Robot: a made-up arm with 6 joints.
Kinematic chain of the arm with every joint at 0, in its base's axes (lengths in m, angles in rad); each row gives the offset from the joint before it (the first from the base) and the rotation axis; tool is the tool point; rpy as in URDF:
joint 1: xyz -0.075 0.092 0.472 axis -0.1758 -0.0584 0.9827
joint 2: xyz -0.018 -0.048 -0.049 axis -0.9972 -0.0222 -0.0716
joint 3: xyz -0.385 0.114 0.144 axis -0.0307 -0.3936 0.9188
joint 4: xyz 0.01 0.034 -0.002 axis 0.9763 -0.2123 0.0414
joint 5: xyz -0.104 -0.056 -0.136 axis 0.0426 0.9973 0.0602
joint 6: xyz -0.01 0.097 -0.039 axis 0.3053 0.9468 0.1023
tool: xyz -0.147 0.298 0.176 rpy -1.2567 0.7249 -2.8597
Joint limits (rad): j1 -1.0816..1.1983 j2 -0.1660..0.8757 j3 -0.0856..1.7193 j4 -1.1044..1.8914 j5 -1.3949..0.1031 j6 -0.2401..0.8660
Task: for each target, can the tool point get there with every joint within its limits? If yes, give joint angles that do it. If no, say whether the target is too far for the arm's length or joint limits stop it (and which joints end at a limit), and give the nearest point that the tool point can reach.
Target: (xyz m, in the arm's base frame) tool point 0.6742 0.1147 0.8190
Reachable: no: joint limits stop it (at a limit: joint 1, joint 3, joint 5, joint 6) | nearest point 0.0799 0.6190 0.7122 | short by 0.787 m
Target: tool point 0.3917 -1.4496 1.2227
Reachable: no: too far | nearest point -0.0828 -0.7042 0.7373 | short by 1.008 m
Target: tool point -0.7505 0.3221 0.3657
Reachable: yes | joints -0.3433 0.2934 1.4931 -0.4724 -0.3298 0.7279
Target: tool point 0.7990 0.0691 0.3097
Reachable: no: joint limits stop it (at a limit: joint 1, joint 2, joint 3, joint 4, joint 6) | nearest point 0.1238 -0.1938 0.2756 | short by 0.725 m
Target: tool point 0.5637 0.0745 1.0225
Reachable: no: joint limits stop it (at a limit: joint 1, joint 2, joint 3, joint 4, joint 5) | nearest point 0.0080 -0.3158 0.7330 | short by 0.738 m
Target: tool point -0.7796 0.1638 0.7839
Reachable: yes | joints 0.1658 0.0119 0.1852 1.0257 -0.1225 0.4634
